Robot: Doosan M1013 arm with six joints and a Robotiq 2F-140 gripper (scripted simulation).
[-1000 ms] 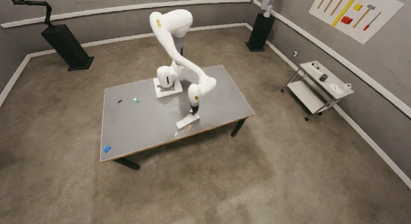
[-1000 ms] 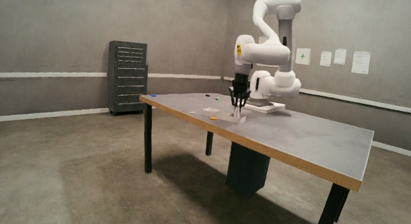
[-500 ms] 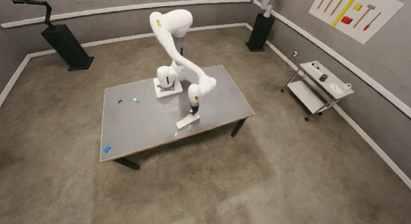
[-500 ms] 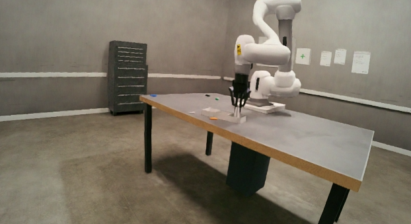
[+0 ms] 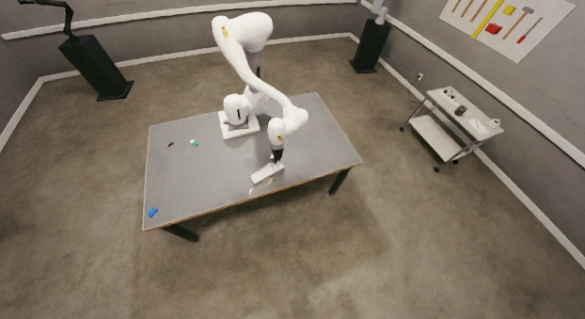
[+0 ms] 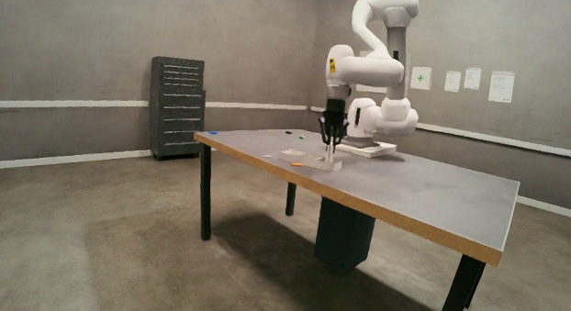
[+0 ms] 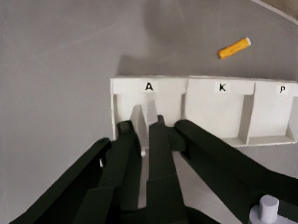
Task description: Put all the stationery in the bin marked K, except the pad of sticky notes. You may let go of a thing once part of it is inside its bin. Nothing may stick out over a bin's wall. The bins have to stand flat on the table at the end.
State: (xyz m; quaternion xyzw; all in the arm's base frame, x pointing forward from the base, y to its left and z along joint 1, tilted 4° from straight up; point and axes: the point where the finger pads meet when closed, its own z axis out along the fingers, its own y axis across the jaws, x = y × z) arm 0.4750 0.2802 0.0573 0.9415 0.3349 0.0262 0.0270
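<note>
My hand is 32 cm past the green block, 65 cm to the left of it and 6 cm above it. Round my hand: orange piece: 12 cm ahead, 6 cm to the right, 6 cm below; white piece: 17 cm ahead, 21 cm to the right, 6 cm below; bin: 4 cm ahead, 8 cm to the right, 5 cm below.
</note>
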